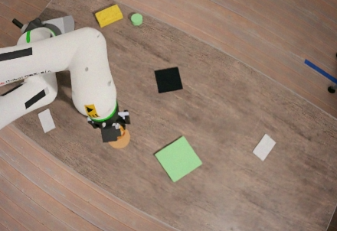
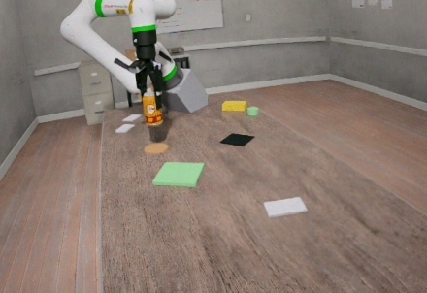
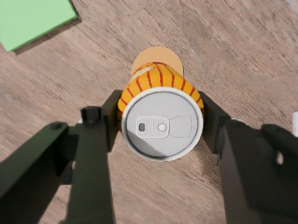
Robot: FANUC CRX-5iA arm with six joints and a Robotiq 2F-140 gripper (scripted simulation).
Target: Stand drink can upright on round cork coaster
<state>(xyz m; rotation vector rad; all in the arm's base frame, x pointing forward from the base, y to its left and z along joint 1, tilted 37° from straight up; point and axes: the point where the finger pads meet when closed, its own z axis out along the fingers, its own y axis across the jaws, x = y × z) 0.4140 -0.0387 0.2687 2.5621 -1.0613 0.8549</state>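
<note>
Right now my hand is 20 cm above the round cork coaster and 1 cm to the left of it. From my hand the other things lie so: orange drink can (3 cm below); then green square pad (26 cm ahead, 20 cm below, 4 cm to the left); then black square coaster (32 cm to the left, 20 cm below, 5 cm ahead).
</note>
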